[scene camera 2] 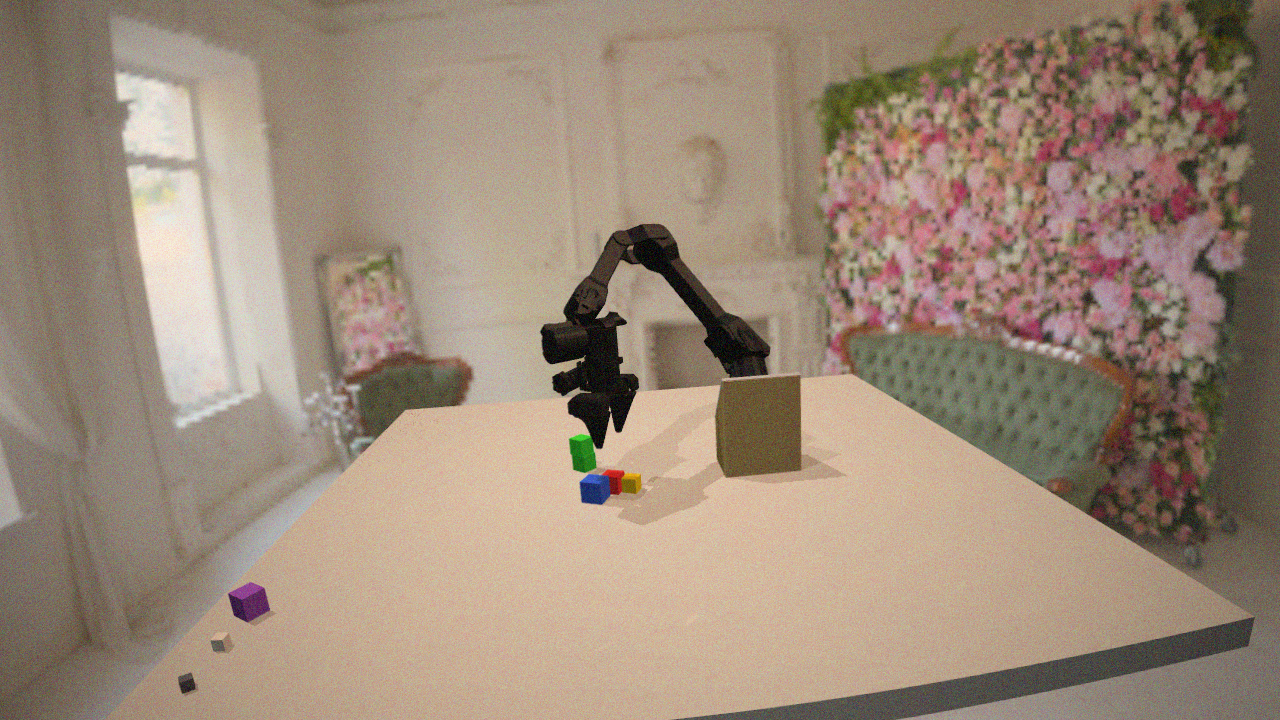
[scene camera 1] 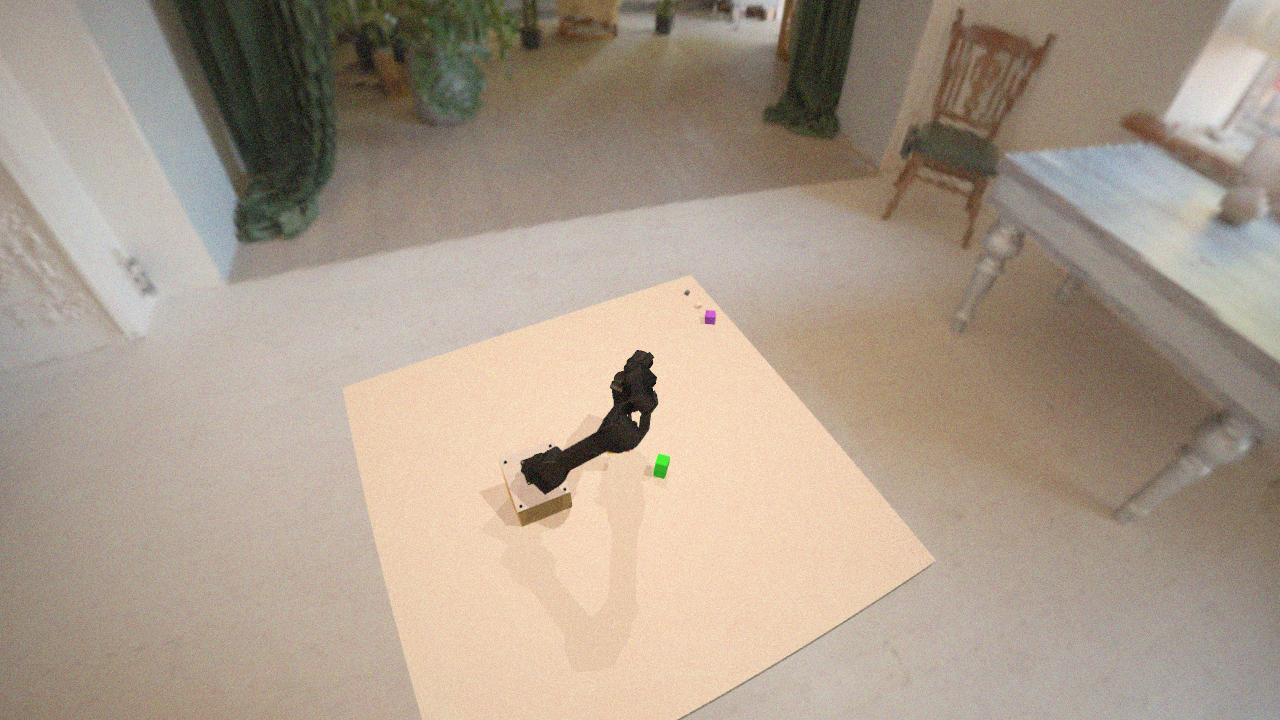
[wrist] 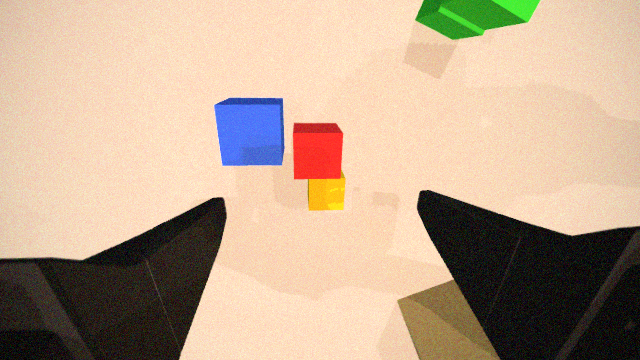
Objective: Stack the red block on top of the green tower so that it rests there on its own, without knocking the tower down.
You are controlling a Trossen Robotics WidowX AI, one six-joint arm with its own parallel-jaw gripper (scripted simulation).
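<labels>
Both scene camera 2 and the wrist view show a blue block, and on the block [wrist: 251,130] and [scene camera 2: 592,478] are the same spot.
</labels>
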